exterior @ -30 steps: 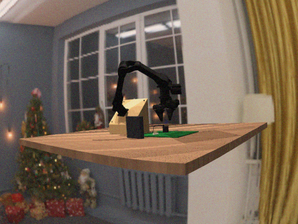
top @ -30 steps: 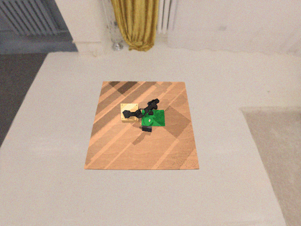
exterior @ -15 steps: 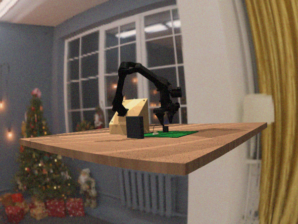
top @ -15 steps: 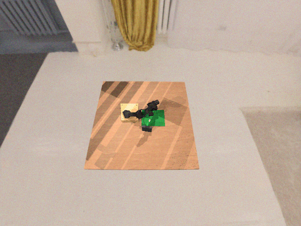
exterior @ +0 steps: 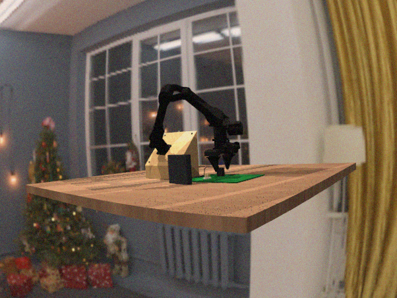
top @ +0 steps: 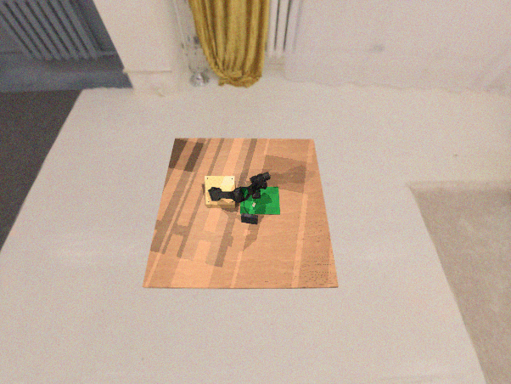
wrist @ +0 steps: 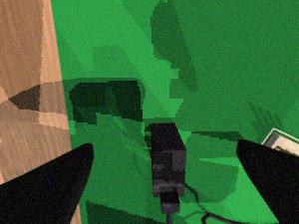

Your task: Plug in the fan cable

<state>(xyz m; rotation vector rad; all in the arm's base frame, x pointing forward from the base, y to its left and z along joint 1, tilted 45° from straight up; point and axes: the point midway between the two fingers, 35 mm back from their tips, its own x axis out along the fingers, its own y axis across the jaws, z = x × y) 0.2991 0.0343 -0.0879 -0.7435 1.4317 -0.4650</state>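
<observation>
Right now my gripper tip is 10 mm past the fan plug and 10 mm above it. Also, from my gripper tip: board: 50 mm to the right, 40 mm below, 40 mm ahead; then black fan: 230 mm to the right, 30 mm above, 20 mm behind; then fan header: 100 mm to the right, 30 mm below.
</observation>
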